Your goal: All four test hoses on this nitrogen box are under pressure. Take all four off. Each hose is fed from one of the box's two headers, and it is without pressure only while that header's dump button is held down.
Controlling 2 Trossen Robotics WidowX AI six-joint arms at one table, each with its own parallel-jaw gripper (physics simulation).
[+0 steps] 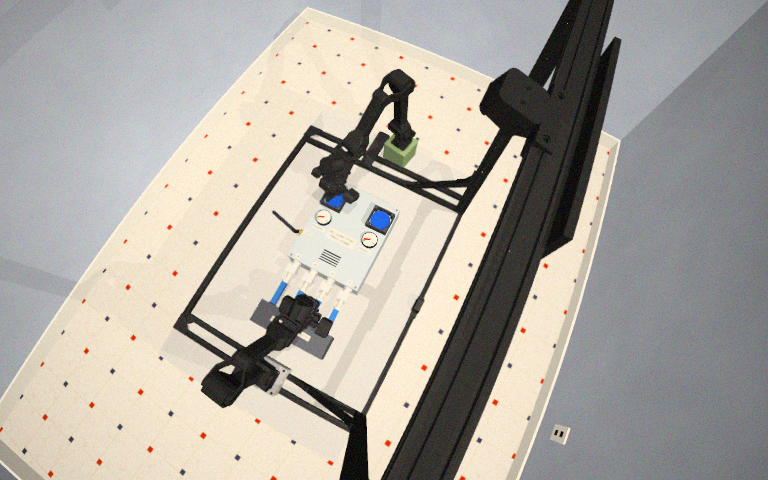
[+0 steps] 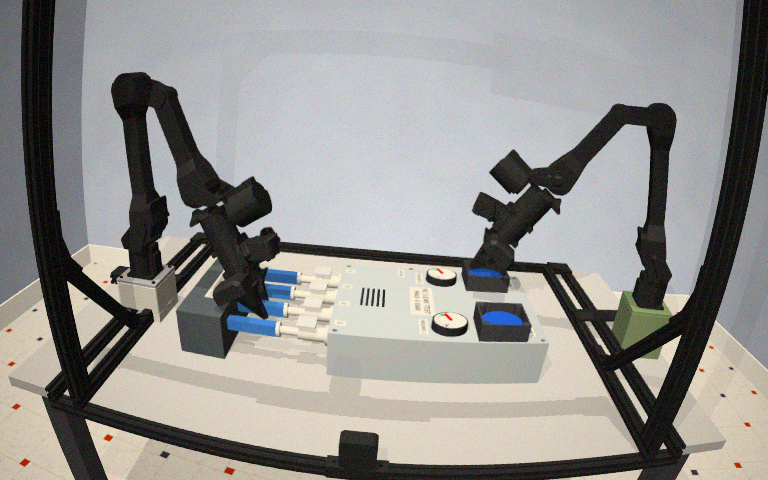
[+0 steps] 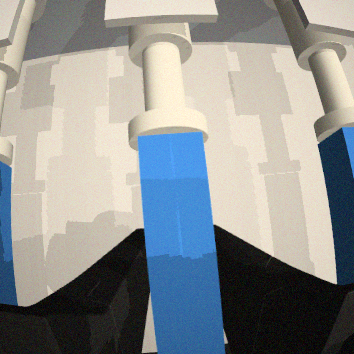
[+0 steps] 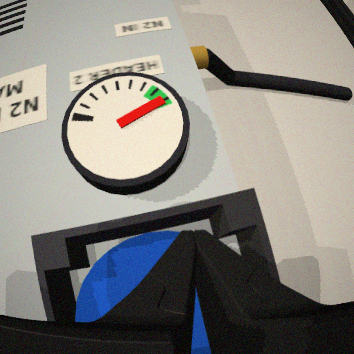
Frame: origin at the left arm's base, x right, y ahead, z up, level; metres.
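Where they show: left gripper, fingertip midpoint: (image 2: 268, 315) (image 3: 176, 238); right gripper, fingertip midpoint: (image 1: 327, 201) (image 2: 471, 267) (image 4: 192, 241); left arm's base, origin of the base link: (image 1: 267, 375) (image 2: 145, 272); right arm's base, origin of the base link: (image 1: 401, 142) (image 2: 647, 302).
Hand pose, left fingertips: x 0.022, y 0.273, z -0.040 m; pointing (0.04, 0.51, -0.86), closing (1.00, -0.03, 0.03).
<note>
Each offset is from my left fingertips to the top centre of the thing. "spot": to the spot under its first point.
The grey nitrogen box {spot: dz +0.040, dx +0.067, dy +0.196 m} (image 1: 358, 267) (image 2: 430, 352) has four blue hoses on cream couplings at one end. My left gripper (image 1: 303, 305) (image 2: 251, 300) (image 3: 176, 238) is shut on one of the two middle hoses {spot: dz +0.025, dx -0.001, dy +0.022 m} (image 3: 172, 158); a neighbouring hose shows on each side. The outer hoses (image 1: 278, 291) (image 1: 334, 314) (image 2: 253, 325) stay plugged in. My right gripper (image 1: 336, 196) (image 2: 484, 269) (image 4: 192, 241) is shut, its tips on the blue dump button {dz +0.056, dx -0.136, dy +0.385 m} (image 4: 116, 274) (image 2: 486, 273) of header 2. The header 2 gauge {spot: dz +0.055, dx -0.135, dy +0.304 m} (image 4: 124, 130) (image 1: 323, 217) (image 2: 441, 275) has its needle at the green mark.
The second blue button {dz +0.056, dx +0.054, dy +0.388 m} (image 1: 379, 220) (image 2: 502, 318) and gauge {spot: dz +0.056, dx +0.055, dy +0.302 m} (image 1: 369, 239) (image 2: 449, 323) are untouched. A dark grey block {spot: dz +0.012, dx +0.106, dy -0.094 m} (image 2: 201, 329) lies under the hose ends. A black feed hose {spot: dz -0.027, dx -0.273, dy +0.238 m} (image 4: 281, 82) (image 1: 286, 222) leaves the box's side. A black frame (image 2: 382, 255) rings the work area.
</note>
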